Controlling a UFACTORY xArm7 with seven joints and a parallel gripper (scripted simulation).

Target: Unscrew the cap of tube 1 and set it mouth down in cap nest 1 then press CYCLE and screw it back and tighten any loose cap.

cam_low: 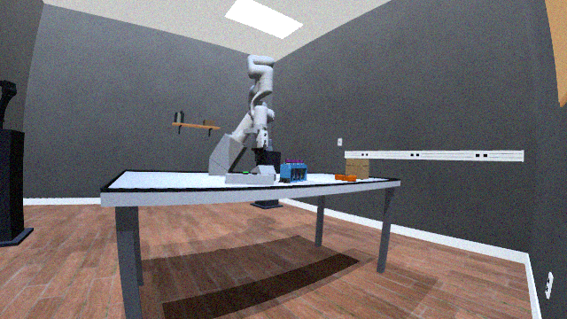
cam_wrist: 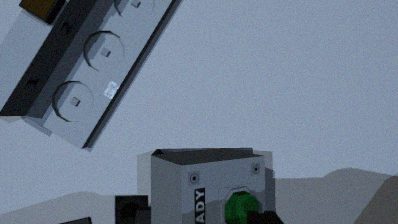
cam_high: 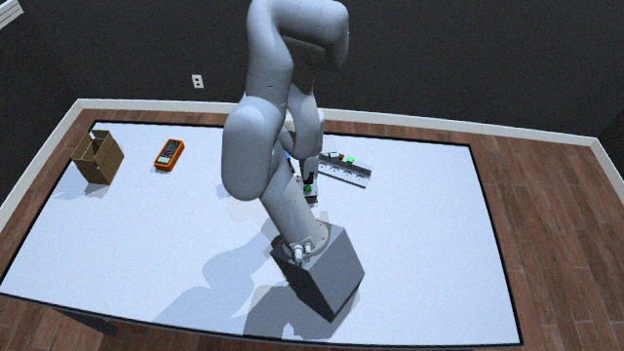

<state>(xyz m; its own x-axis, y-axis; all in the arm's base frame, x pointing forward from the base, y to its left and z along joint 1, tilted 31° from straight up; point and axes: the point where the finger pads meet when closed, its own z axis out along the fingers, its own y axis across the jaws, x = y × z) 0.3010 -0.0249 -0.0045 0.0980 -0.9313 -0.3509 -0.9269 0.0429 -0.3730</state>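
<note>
Now: hand 70 mm above the grey key housing, 20 mm to the right of it and 20 mm short of it.
</note>
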